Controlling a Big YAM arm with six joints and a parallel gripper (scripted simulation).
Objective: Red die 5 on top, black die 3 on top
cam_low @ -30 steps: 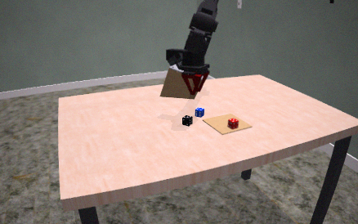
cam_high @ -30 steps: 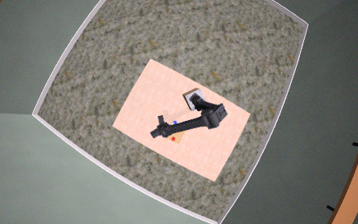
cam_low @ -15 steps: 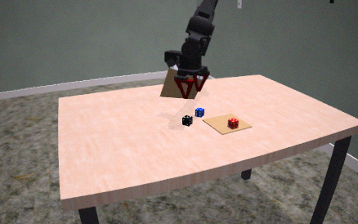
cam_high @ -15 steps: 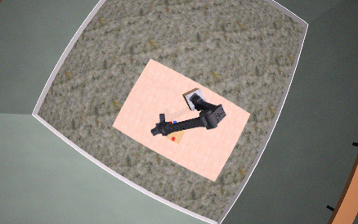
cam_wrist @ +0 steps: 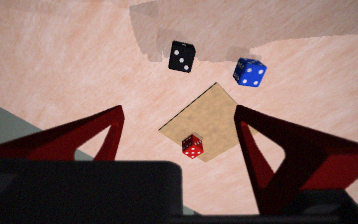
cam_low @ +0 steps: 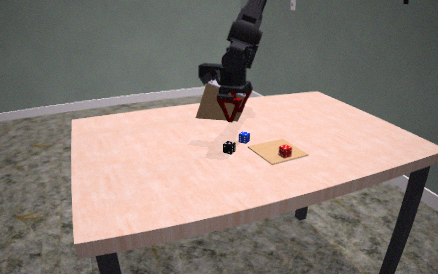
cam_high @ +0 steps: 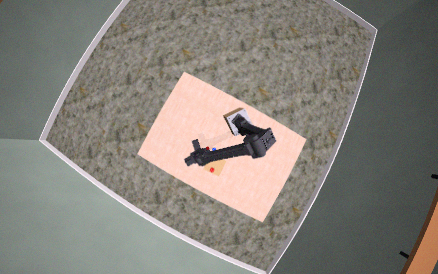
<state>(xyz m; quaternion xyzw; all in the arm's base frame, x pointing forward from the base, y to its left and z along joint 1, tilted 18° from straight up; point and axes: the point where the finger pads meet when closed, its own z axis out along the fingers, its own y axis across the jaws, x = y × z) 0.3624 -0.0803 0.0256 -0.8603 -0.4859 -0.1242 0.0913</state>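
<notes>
Now: hand 110 mm above the black die, 10 mm to the left of it and 10 mm past it. Round my hand: red die: 150 mm to the left, 110 mm below, 60 mm ahead; blue die: 110 mm below, 80 mm behind, 50 mm to the left; tan mat: 140 mm to the left, 120 mm below, 10 mm ahead.
</notes>
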